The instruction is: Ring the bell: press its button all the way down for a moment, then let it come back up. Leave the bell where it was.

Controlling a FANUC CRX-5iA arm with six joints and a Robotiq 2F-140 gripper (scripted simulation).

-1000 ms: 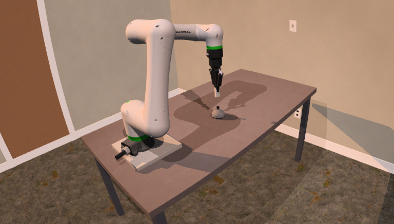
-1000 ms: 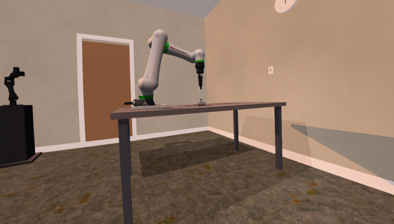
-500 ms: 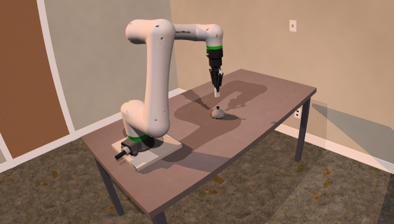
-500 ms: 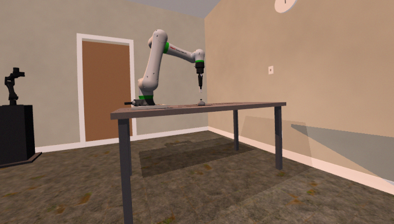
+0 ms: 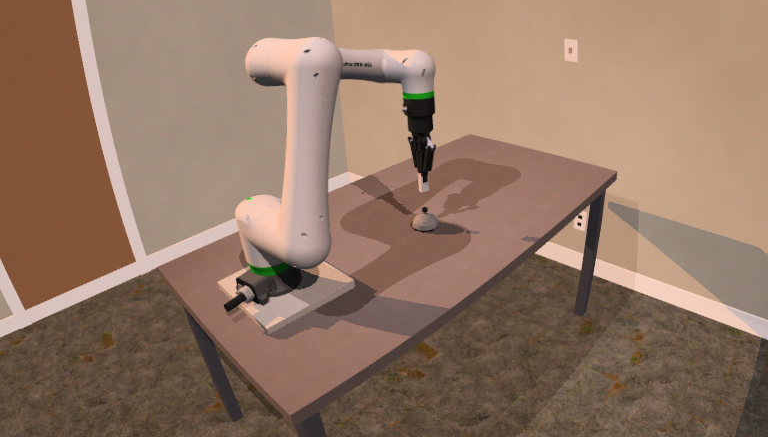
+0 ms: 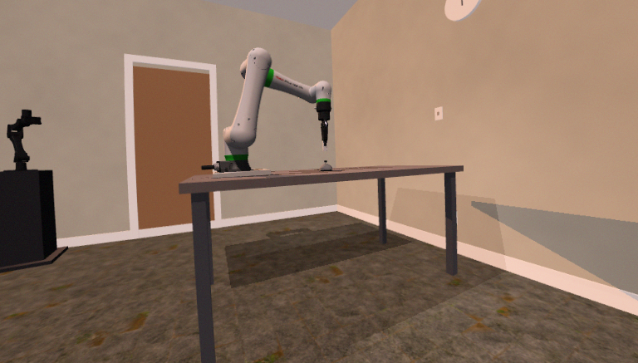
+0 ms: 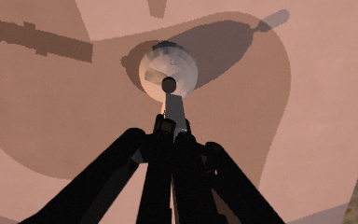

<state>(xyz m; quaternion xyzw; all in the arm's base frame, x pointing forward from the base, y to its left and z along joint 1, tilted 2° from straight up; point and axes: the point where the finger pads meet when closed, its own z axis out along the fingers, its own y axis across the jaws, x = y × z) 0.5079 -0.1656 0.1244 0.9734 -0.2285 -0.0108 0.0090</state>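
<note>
The bell button lies 100 mm below my hand. The rest, counted from my hand: grey dome bell (120 mm below).
</note>
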